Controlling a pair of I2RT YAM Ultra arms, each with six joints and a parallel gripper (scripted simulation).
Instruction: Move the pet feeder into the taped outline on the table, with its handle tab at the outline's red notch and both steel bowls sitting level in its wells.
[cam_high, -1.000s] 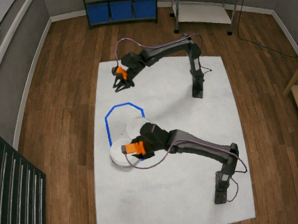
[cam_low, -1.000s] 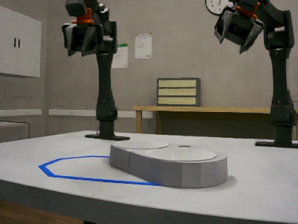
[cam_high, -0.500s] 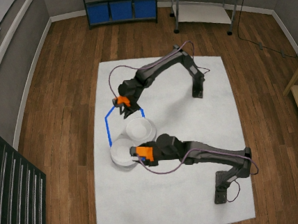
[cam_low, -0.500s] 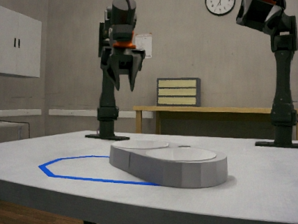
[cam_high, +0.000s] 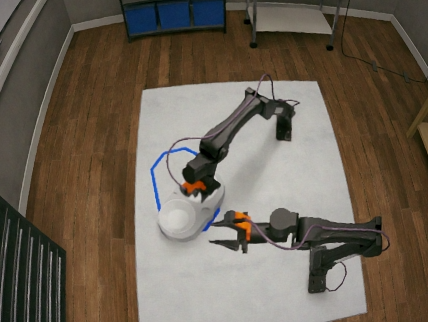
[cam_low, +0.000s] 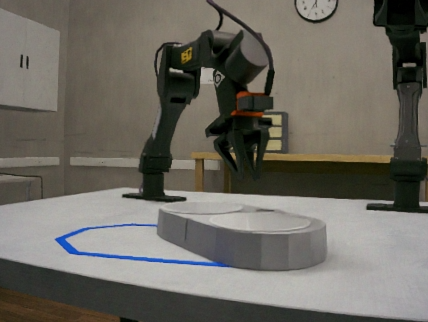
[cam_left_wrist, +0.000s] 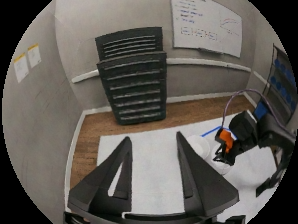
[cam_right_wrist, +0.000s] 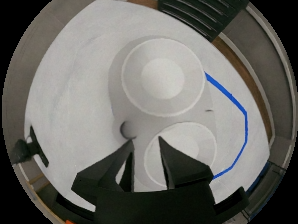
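Right now my right hand is 80 mm above the grey pet feeder, 30 mm short of it and 10 mm to the left of it. From my right hand the other things lie so: blue tape outline 100 mm to the right, 100 mm below, 60 mm ahead; steel bowl 90 mm ahead, 70 mm below, 40 mm to the left.
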